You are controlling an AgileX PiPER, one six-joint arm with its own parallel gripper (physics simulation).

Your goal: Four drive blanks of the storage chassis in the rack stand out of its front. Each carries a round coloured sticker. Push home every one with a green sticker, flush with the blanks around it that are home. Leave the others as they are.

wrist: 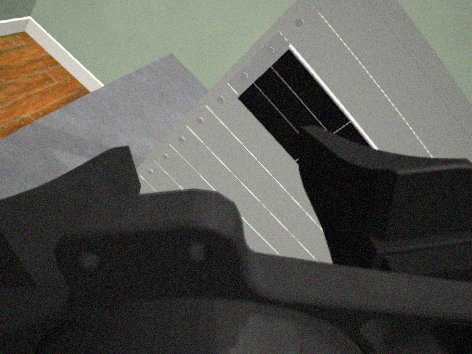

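Observation:
The grey front of the storage chassis [240,165] runs diagonally across the wrist view. Thin bright lines divide it into long narrow strips, with small round screw-like studs along its upper left edge. A black opening [280,95] with thin pale lines inside shows right of these strips, with a bright edge along its right side. No coloured sticker shows, and I cannot tell which strips stand out. My gripper [215,157] is open, its two dark fingers wide apart in front of the chassis, with nothing seen between them. The fingers and gripper body hide the chassis's lower part.
A blue-grey slab-like surface [115,107] lies behind the chassis at the left. Beyond it, a brown wooden floor [37,75] meets a white skirting board [62,57]. A pale green wall [135,35] stands behind.

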